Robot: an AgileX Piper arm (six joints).
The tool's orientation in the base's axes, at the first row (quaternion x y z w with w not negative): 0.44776 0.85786 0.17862 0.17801
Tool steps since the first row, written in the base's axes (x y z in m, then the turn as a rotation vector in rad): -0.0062 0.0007 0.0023 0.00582 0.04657 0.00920; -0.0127 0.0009 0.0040 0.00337 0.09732 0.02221; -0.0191 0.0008 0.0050 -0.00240 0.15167 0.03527; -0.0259 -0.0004 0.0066 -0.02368 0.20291 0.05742; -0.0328 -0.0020 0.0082 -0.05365 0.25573 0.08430; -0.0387 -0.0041 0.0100 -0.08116 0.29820 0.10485; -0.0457 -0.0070 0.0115 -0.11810 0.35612 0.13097; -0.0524 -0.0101 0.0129 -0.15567 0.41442 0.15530; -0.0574 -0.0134 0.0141 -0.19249 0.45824 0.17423
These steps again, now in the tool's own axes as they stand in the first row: 0.0036 -0.0029 -0.0048 0.03428 0.03331 0.00153; 0.0070 -0.0066 -0.0093 0.07592 0.06481 -0.00351; 0.0102 -0.0107 -0.0131 0.12232 0.09592 -0.00960; 0.0126 -0.0154 -0.0179 0.17312 0.11866 -0.03130; 0.0147 -0.0204 -0.0227 0.22920 0.13834 -0.06094; 0.0159 -0.0248 -0.0273 0.27627 0.15126 -0.08543; 0.0170 -0.0306 -0.0323 0.34044 0.16840 -0.11691; 0.0178 -0.0363 -0.0371 0.40552 0.18446 -0.14705; 0.0175 -0.0410 -0.0410 0.45894 0.19079 -0.17427
